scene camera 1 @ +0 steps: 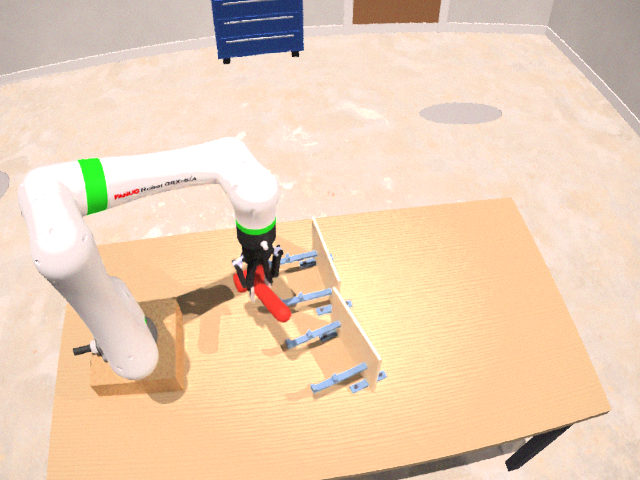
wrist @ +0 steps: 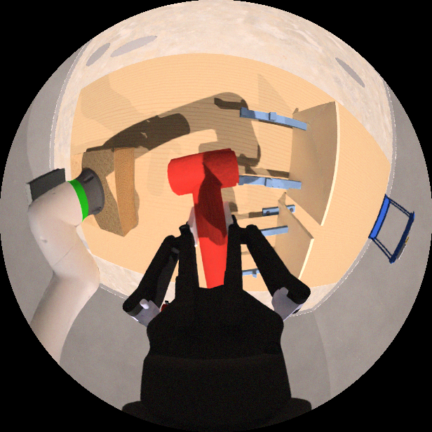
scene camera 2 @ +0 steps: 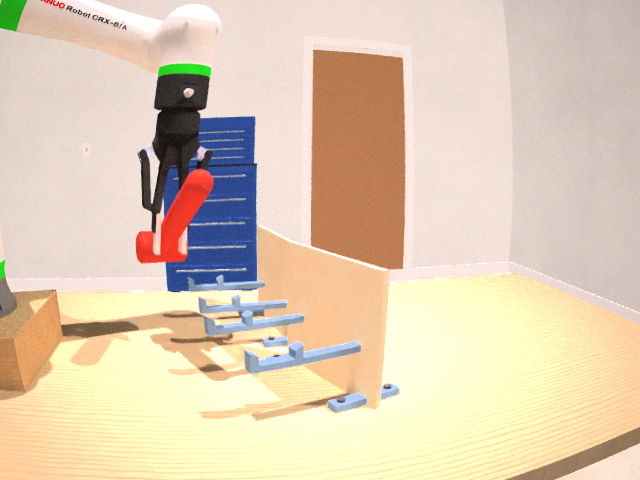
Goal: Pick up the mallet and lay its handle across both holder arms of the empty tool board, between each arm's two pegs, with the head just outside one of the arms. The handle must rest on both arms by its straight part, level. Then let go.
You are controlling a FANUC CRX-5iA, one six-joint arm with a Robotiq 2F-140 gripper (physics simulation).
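My gripper is shut on the handle of the red mallet, close to the head. It holds the mallet in the air, with the handle sloping up from the head. The handle's free end points towards scene camera 2. The far tool board and the near tool board each carry two blue pegged arms. No tool shows on either. The mallet is above arm height, on the robot's side of the boards. The gripper body hides the handle's end in the wrist view.
The far board's arms and the near board's arms reach towards the robot's side. The wooden base block stands at the left. A blue cabinet stands beyond the table.
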